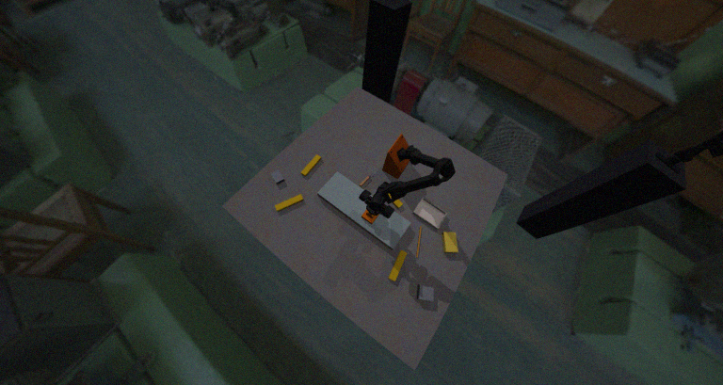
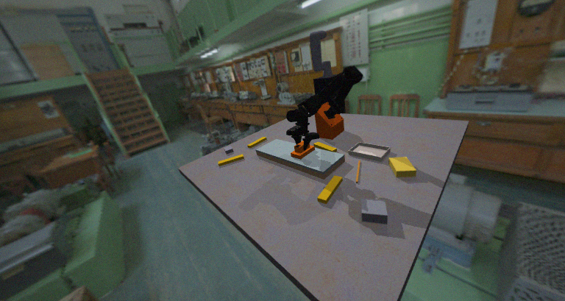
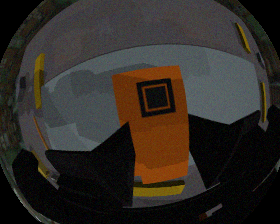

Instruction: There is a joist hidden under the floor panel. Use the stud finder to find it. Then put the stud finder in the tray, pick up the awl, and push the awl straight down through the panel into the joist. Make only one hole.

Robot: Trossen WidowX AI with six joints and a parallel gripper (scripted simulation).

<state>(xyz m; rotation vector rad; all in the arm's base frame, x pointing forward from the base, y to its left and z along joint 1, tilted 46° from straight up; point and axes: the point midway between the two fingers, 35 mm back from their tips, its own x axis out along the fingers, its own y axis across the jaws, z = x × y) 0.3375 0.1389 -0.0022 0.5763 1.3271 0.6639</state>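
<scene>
My gripper tip is 250 mm past the tray, 240 mm to the right of it and 50 mm above it. Round my gripper tip: stud finder: 10 mm ahead, 20 mm above; thin orange stick: 70 mm behind, 290 mm to the left, 60 mm below; awl: 170 mm behind, 170 mm to the right, 60 mm below.
</scene>
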